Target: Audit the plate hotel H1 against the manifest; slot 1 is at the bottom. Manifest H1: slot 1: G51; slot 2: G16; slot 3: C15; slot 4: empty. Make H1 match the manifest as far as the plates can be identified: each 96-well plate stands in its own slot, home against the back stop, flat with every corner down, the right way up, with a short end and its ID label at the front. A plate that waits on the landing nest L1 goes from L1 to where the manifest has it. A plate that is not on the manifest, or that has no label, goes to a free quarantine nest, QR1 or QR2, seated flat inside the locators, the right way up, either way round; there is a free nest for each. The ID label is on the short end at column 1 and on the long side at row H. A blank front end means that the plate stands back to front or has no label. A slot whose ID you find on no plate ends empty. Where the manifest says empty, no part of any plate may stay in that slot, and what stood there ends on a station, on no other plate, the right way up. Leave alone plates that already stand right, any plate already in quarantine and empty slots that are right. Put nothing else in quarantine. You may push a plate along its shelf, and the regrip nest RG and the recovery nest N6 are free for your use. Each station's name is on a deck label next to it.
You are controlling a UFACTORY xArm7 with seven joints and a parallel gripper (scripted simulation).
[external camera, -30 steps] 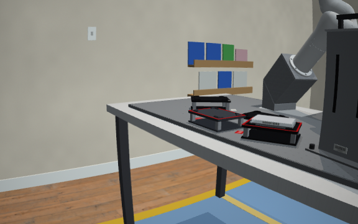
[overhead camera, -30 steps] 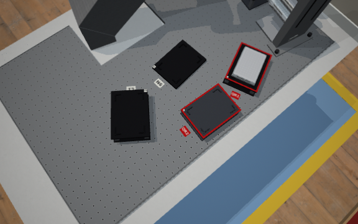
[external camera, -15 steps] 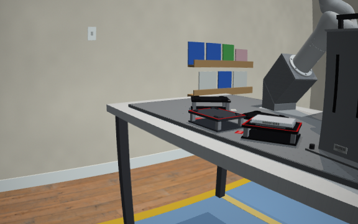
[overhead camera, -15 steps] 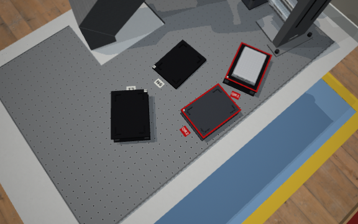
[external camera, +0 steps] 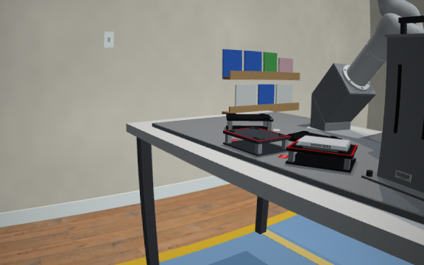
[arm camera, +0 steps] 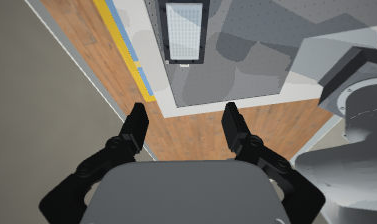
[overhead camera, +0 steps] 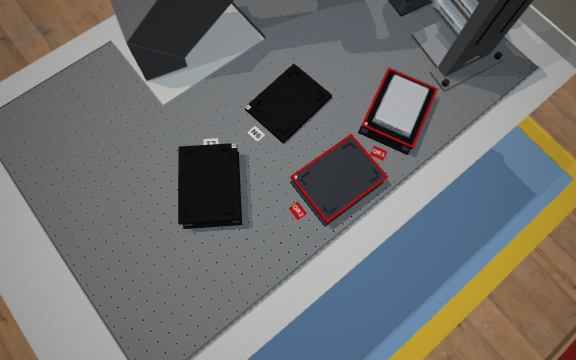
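Now: hand 10 mm short of the regrip nest RG and 300 mm above it. The rest, counted from my hand: handle: 270 mm ahead, 60 mm to the right, 20 mm below; RG deck label: 90 mm behind, 20 mm to the left, 360 mm below; plate hotel H1: 270 mm ahead, 60 mm to the right, 210 mm below.
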